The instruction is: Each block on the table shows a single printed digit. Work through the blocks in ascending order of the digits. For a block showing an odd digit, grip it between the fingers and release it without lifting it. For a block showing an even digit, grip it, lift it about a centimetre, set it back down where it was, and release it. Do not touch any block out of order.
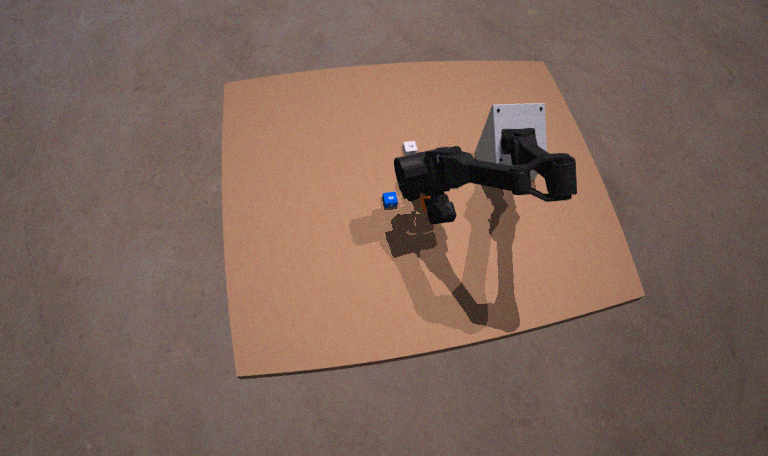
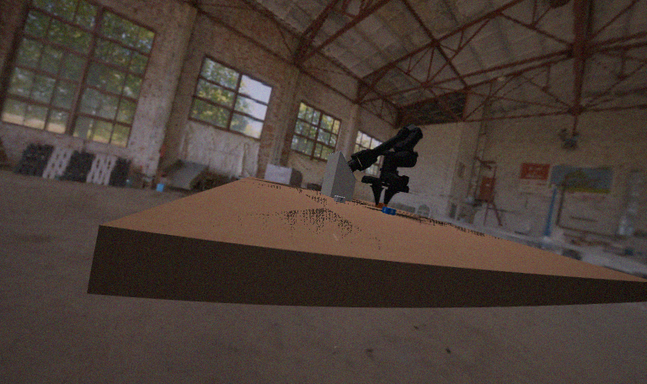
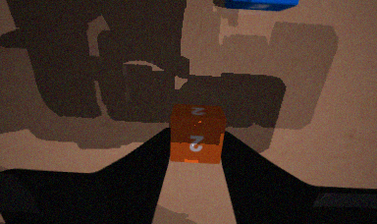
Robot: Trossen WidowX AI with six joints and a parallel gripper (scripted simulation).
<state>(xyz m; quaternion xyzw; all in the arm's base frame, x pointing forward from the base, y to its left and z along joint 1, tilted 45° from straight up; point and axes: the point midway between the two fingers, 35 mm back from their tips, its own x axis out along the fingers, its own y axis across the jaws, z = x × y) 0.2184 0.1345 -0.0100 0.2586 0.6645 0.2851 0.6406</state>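
The blue block lies 9 cm ahead of my gripper tip, 3 cm to the right of it and 1 cm below it. The rest, counted from my gripper tip: white block: 1 cm ahead, 18 cm to the right, 1 cm below; then orange block: right at my gripper tip.
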